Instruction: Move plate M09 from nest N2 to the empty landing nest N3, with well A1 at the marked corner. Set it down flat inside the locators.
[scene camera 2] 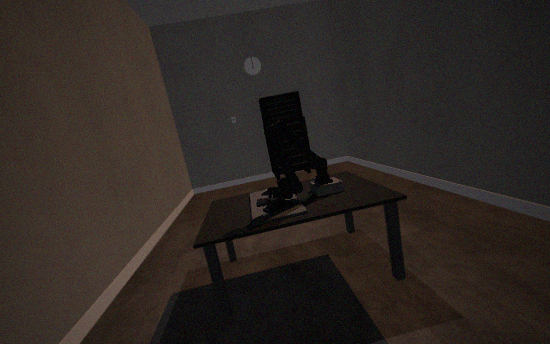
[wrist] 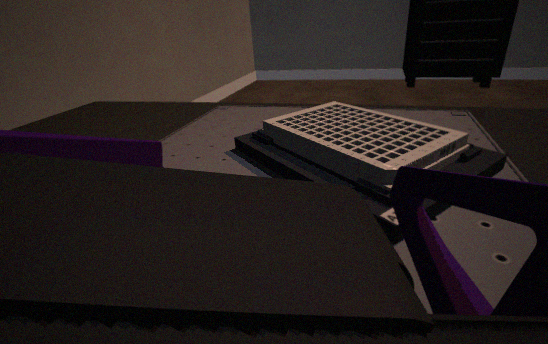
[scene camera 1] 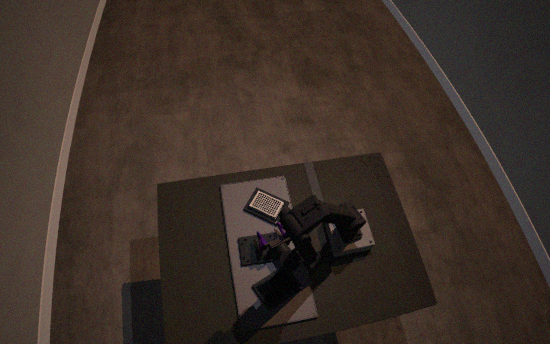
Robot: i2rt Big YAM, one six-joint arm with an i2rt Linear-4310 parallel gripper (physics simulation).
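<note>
The pale multi-well plate point(scene camera 1: 267, 204) point(wrist: 365, 135) looks level on a dark nest point(scene camera 1: 247, 207) point(wrist: 257, 150), set askew on the light board. Its end marking is not legible. A small label starting with "A" point(wrist: 391, 216) shows near the plate's near corner. My gripper point(scene camera 1: 271, 234) point(wrist: 283, 170) is open, with purple fingers apart and the plate beyond them. In scene camera 1 the fingers are over or beside a second dark nest point(scene camera 1: 246, 251), partly hidden by the arm. A dark rectangular shape point(scene camera 1: 276, 288) lies lower on the board. I cannot tell the nest numbers.
The light board point(scene camera 1: 231, 200) point(wrist: 195, 132) lies on a dark table point(scene camera 1: 192, 225) point(scene camera 2: 370, 192). The arm's base block point(scene camera 1: 369, 237) point(scene camera 2: 327, 189) stands to the right, and the arm reaches over the board. A dark cabinet point(scene camera 2: 282, 120) point(wrist: 455, 40) stands beyond. A dark surface point(wrist: 190, 240) covers the lower wrist view.
</note>
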